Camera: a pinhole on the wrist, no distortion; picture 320 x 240 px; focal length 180.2 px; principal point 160.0 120.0 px. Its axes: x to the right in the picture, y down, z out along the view. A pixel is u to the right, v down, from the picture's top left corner.
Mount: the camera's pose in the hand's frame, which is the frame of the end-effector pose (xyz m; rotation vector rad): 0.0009 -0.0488 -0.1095 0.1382 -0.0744 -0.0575
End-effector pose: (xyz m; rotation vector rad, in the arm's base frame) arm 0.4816 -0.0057 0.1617 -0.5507 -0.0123 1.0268
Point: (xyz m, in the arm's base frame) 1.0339 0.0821 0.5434
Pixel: outside the picture
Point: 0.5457 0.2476 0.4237
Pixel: 250.1 142.3
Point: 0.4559 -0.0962 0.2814
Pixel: 62.8 120.5
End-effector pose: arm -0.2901 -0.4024 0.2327 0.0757 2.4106 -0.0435
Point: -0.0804 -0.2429 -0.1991
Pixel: 217.0 228.6
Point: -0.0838 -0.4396 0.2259
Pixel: 66.4 156.7
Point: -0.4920 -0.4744 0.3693
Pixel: behind the camera
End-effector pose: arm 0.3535 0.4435 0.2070 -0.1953 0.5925 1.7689
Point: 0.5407 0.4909 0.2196
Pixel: 161.3 20.1
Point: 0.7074 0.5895 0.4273
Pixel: 150.0 47.4
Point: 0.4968 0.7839 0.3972
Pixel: 241.2 114.1
